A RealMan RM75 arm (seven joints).
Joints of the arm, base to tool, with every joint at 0 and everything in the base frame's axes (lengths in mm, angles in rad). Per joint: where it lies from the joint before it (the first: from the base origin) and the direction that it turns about. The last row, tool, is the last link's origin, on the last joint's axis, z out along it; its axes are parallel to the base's.
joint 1: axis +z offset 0 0 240.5
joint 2: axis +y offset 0 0 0
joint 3: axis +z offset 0 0 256
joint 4: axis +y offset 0 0 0
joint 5: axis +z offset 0 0 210
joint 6: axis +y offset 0 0 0
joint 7: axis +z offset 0 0 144
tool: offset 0 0 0
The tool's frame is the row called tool.
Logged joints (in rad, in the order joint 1, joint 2, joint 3, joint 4, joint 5, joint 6, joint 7), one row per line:
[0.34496 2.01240 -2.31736 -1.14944 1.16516 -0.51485 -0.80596]
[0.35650 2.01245 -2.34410 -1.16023 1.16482 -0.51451 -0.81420]
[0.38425 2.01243 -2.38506 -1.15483 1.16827 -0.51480 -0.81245]
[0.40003 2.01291 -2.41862 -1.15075 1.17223 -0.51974 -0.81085]
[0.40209 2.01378 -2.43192 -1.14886 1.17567 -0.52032 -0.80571]
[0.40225 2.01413 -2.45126 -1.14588 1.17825 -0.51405 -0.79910]
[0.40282 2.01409 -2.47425 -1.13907 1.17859 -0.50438 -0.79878]
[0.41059 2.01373 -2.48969 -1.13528 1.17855 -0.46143 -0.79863]
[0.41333 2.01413 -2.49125 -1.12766 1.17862 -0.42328 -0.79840]
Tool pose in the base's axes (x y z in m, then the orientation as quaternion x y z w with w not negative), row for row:
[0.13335 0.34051 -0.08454 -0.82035 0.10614 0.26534 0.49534]
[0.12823 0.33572 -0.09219 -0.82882 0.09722 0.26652 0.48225]
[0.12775 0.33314 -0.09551 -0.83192 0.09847 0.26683 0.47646]
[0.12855 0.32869 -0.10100 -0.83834 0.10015 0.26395 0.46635]
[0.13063 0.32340 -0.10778 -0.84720 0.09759 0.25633 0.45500]
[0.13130 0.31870 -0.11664 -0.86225 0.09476 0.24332 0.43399]
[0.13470 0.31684 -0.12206 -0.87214 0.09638 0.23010 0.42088]
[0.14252 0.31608 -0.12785 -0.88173 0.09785 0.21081 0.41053]
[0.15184 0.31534 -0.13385 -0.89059 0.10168 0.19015 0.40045]
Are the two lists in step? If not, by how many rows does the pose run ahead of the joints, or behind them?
The pose runs 2 rows ahead of the joints: the pose in row i belongs to the joints in row i + 2.
